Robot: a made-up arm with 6 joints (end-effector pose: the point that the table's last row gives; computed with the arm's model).
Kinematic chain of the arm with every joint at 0, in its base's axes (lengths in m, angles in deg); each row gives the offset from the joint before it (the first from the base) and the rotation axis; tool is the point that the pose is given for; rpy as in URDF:
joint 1: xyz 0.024 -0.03 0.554 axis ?
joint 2: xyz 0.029 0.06 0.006 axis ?
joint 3: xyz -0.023 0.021 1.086 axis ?
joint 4: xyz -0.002 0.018 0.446 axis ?
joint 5: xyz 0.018 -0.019 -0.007 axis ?
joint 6: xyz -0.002 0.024 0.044 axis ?
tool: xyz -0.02 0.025 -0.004 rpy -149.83 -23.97 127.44
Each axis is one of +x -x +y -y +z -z.
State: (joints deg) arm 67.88 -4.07 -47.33 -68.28 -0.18 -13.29
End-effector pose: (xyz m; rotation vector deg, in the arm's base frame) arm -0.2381 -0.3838 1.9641 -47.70 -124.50 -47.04
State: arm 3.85 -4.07 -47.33 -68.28 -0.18 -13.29
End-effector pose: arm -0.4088 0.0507 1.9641 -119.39 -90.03 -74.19
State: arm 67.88 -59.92 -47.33 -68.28 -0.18 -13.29
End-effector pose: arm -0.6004 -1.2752 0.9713 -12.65 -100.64 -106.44
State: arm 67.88 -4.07 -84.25 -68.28 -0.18 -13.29
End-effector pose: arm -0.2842 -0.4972 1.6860 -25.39 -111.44 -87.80
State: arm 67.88 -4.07 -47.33 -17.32 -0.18 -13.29
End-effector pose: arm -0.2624 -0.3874 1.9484 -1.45 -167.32 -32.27
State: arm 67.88 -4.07 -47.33 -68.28 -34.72 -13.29
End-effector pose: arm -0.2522 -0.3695 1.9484 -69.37 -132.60 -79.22
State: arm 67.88 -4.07 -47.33 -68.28 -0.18 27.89
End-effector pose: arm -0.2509 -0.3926 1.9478 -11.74 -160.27 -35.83
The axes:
joint 1: +z
joint 2: +y
joint 3: +y
joint 4: +z
joint 5: +y
joint 6: +z

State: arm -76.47 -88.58 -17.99 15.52 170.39 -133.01
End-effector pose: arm -0.2139 1.3870 0.4444 -94.21 113.27 25.67
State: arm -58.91 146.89 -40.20 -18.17 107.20 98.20
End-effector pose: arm 0.6230 -0.9037 -0.5165 22.93 28.86 -117.58
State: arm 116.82 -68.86 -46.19 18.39 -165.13 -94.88
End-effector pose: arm 0.5301 -1.2872 0.7359 78.35 105.56 -85.59
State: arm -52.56 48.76 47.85 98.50 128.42 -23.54
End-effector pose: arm 0.9052 -0.9361 1.2900 84.89 -40.85 72.73
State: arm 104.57 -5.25 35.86 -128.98 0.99 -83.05
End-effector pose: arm -0.0622 0.0987 2.0538 -168.22 -46.52 -26.14
